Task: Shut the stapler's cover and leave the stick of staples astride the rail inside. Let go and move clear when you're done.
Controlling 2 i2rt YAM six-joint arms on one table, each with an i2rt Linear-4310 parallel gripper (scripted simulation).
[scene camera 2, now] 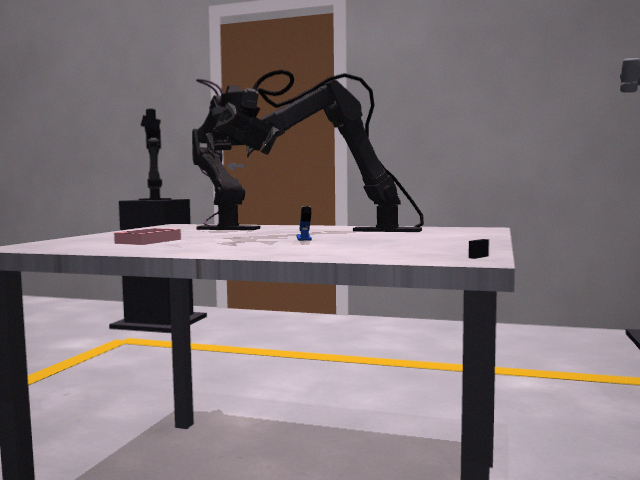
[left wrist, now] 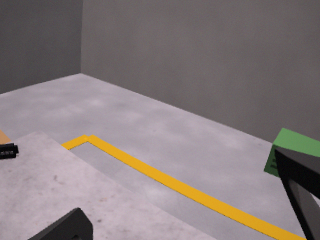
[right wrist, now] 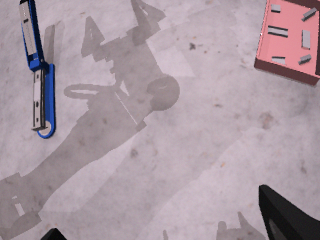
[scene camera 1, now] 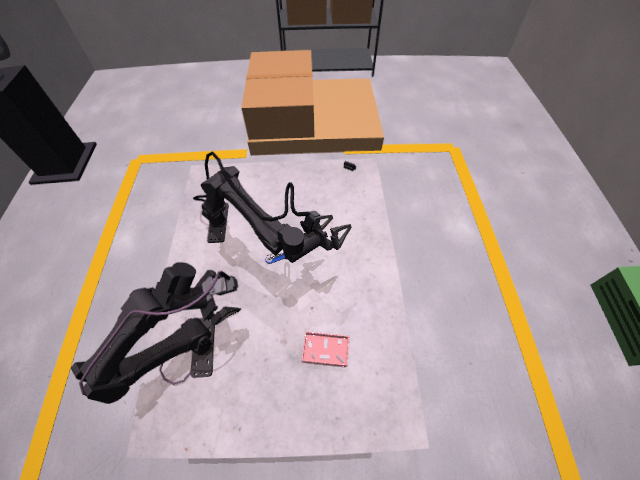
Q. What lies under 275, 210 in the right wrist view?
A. My right gripper.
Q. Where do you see a pink tray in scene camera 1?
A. At 334, 348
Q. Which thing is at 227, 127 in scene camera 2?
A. My left gripper.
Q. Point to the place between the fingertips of my left gripper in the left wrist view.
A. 175, 193
